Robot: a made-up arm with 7 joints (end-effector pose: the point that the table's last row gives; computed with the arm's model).
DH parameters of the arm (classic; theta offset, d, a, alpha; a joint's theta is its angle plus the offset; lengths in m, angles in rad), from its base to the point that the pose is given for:
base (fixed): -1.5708 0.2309 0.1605 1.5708
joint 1: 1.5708 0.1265 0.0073 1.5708
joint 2: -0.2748 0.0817 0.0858 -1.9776
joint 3: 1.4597 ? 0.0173 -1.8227
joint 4: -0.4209 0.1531 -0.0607 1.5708
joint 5: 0 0.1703 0.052 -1.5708
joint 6: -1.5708 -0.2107 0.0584 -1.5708
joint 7: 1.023 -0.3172 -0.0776 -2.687
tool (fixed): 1.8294 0 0 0
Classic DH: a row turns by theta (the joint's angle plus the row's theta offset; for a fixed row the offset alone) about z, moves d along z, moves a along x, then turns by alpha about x.
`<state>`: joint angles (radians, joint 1 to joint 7).
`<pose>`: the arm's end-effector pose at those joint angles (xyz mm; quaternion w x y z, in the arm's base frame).
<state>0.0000 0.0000 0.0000 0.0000 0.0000 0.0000 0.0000</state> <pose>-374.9 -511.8 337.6 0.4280 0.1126 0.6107 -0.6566</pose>
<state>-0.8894 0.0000 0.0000 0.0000 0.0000 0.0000 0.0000</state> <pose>-374.9 -464.7 25.2 0.3379 0.2858 0.8338 -0.3301</pose>
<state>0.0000 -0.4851 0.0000 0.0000 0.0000 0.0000 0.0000</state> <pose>-299.8 -511.8 442.0 0.2688 -0.0484 0.6956 -0.6645</pose>
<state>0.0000 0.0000 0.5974 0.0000 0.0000 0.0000 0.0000</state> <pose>-307.3 -485.4 535.2 0.4154 -0.1249 0.4710 -0.7681</pose>
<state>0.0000 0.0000 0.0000 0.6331 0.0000 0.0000 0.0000</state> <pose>-531.2 -337.3 337.6 0.2023 0.2972 0.5453 -0.7572</pose>
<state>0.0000 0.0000 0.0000 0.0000 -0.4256 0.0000 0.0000</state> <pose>-374.8 -547.8 215.2 0.3946 0.2005 0.7356 -0.5128</pose>
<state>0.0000 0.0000 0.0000 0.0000 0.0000 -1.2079 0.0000</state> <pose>-66.7 -324.0 337.6 0.7252 -0.2541 0.5666 -0.2974</pose>
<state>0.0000 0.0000 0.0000 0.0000 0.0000 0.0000 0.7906</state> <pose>-433.9 -511.8 328.5 0.1598 -0.1489 0.7284 -0.6494</pose>
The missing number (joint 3, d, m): 0.1023
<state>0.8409 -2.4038 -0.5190 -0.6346 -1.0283 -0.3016 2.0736</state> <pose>-374.3 -192.6 605.1 0.4896 0.1379 -0.7621 -0.4007</pose>
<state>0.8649 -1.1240 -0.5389 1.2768 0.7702 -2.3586 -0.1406</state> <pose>-59.3 -301.8 56.9 0.0196 0.2225 -0.8541 0.4697</pose>
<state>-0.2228 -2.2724 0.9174 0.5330 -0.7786 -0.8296 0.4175</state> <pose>111.4 -511.5 131.4 0.3186 0.6783 -0.6607 -0.0430</pose>
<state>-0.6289 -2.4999 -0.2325 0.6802 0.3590 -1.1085 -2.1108</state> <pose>45.8 -206.9 3.1 0.1237 0.1115 0.9271 -0.3359</pose>
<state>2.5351 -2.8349 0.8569 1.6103 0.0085 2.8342 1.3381</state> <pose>-353.8 -202.7 124.0 0.3789 0.1055 -0.9058 -0.1576</pose>
